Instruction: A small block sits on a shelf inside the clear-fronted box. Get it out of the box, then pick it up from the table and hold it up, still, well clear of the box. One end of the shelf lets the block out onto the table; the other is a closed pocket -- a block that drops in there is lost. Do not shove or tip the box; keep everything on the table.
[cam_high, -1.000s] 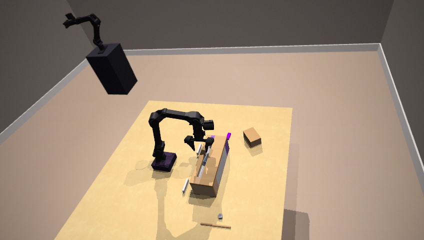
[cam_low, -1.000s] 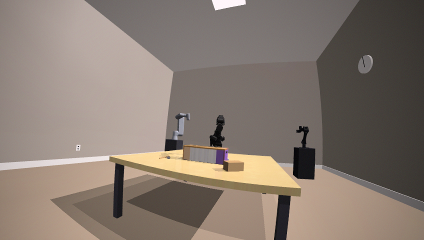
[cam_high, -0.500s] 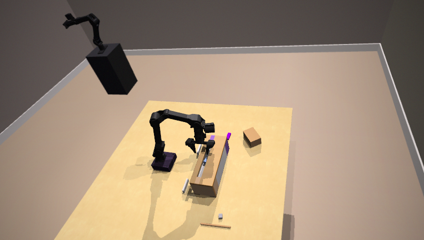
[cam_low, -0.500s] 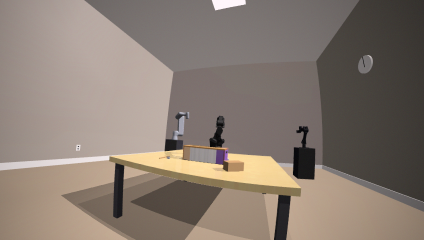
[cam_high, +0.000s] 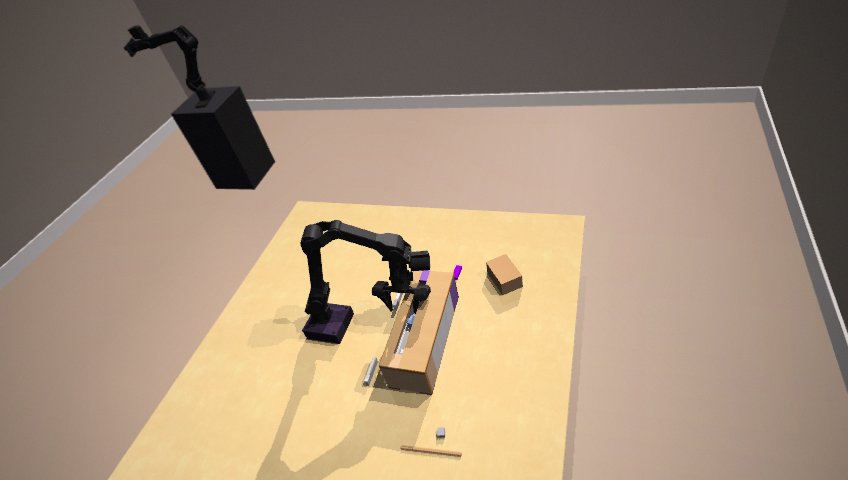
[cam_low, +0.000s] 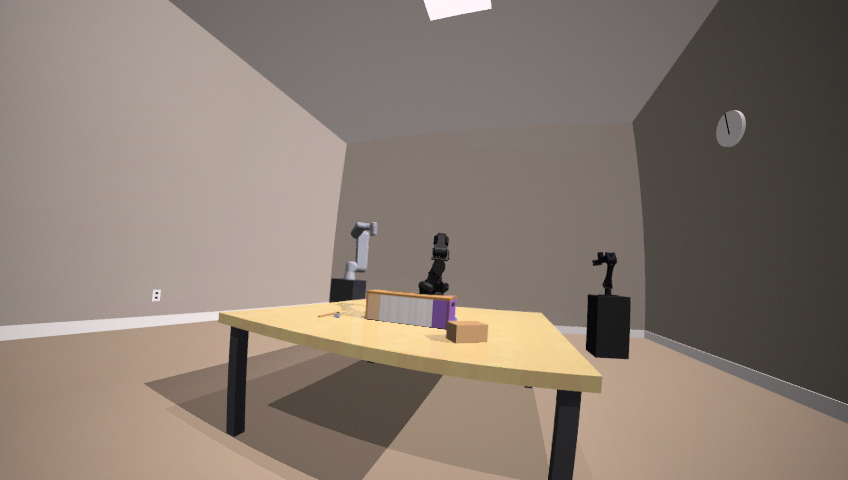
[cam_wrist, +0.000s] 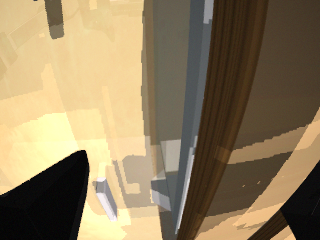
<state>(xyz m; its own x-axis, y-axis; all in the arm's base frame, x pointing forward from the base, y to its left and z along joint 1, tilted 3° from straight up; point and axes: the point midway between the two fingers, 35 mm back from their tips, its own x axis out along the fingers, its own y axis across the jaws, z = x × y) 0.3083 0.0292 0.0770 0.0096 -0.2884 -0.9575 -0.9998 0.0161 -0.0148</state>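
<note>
My gripper tip is 30 mm to the left of the long tan box, 30 mm short of it and 30 mm above it. Also, from my gripper tip: blue piece: 50 mm ahead, 40 mm to the right; then brown carton: 300 mm ahead, 250 mm to the left, 60 mm below; then thin wooden stick: 400 mm to the right, 180 mm ahead, 80 mm below.
</note>
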